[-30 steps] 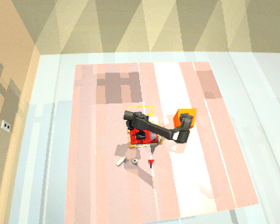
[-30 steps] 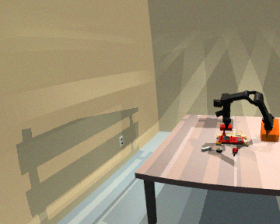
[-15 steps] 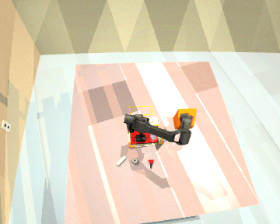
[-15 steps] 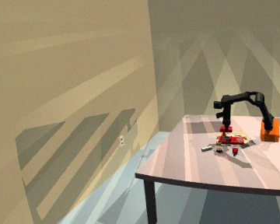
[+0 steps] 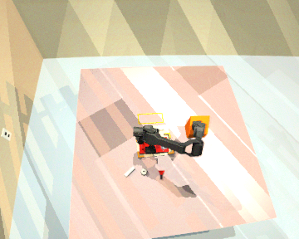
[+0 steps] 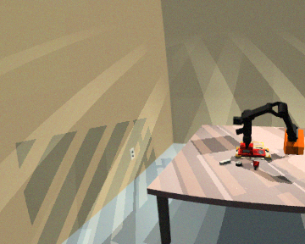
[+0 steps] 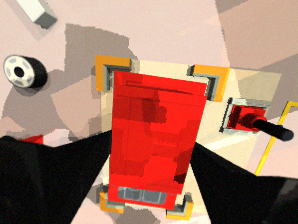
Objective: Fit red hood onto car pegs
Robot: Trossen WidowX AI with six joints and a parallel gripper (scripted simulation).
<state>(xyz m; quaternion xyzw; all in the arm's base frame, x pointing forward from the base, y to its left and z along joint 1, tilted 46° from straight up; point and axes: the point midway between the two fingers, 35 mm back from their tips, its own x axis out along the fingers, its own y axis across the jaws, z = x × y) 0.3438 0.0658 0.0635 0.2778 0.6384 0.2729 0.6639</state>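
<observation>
The red hood lies 1 cm above my gripper tip. Round my gripper tip: wheel: 17 cm to the left, 5 cm below, 4 cm ahead; then jig: 5 cm below, 4 cm behind, 3 cm to the right; then grey engine block: 4 cm below.
</observation>
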